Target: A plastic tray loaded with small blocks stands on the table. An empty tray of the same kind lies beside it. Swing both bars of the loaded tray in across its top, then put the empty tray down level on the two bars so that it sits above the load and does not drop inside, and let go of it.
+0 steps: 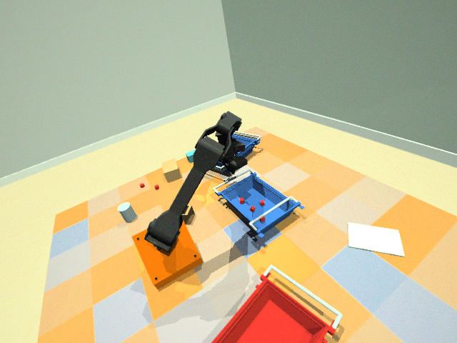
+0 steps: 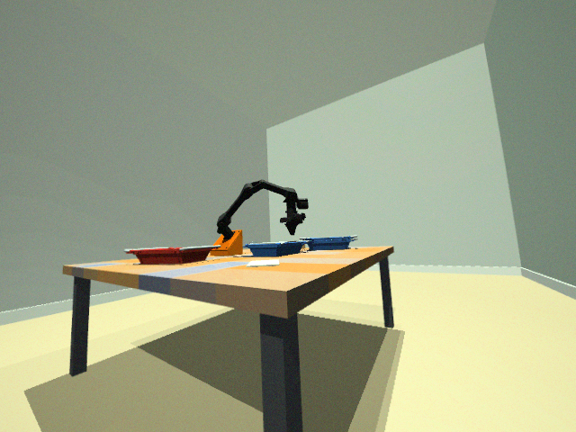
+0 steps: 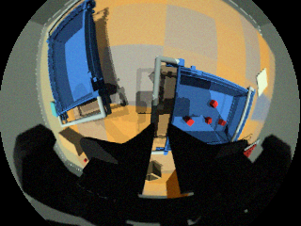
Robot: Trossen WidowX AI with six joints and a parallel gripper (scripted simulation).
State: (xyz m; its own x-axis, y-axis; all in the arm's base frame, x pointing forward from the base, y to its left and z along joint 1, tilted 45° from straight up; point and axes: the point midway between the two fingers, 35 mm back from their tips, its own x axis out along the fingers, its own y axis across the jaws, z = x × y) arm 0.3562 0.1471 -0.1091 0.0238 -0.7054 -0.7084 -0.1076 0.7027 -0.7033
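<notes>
Now: gripper tip 25 cm past the red tray, 57 cm to the left of it and 6 cm above it. Also, from my gripper tip: tan block (21 cm behind, 35 cm to the left, 7 cm below); then small open box (26 cm behind, 2 cm to the right, 9 cm below); then cyan cube (6 cm behind, 42 cm to the left, 8 cm below).
</notes>
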